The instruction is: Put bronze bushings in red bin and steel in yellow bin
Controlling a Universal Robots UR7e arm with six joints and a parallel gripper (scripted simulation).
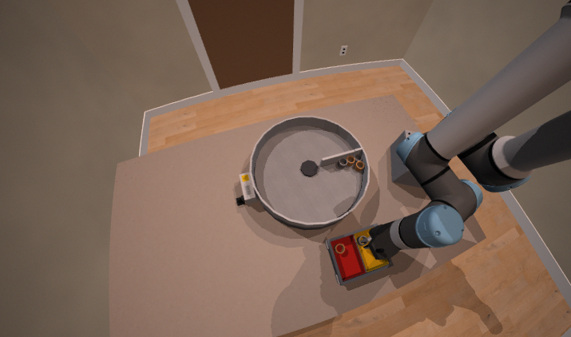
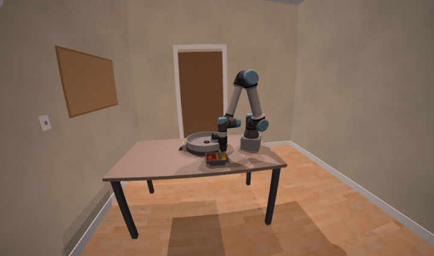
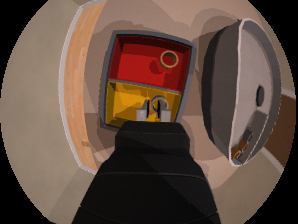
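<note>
Now: the red bin 30 mm ahead of my hand, 20 mm to the left of it and 20 mm below it. From my hand the other things lie so: turntable: 310 mm to the right, 100 mm ahead, 10 mm above.
</note>
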